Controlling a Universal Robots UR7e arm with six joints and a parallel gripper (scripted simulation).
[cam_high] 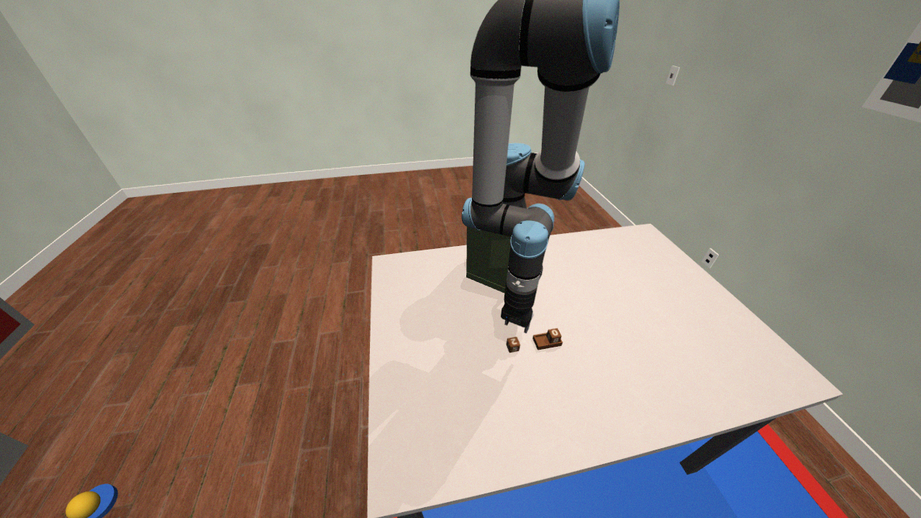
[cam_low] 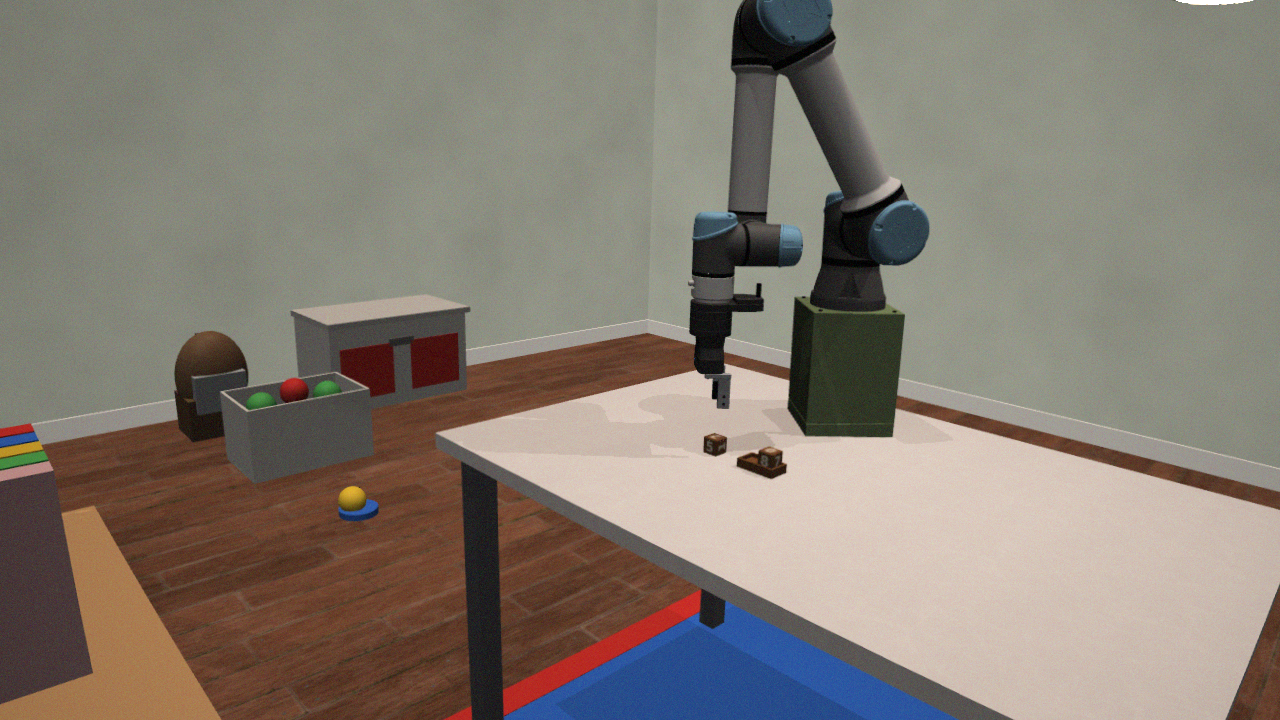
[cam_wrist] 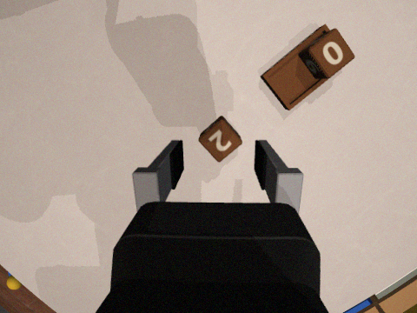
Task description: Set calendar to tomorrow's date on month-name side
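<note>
Now: the brown cube 10 mm ahead of my hand and 100 mm below it.
</note>
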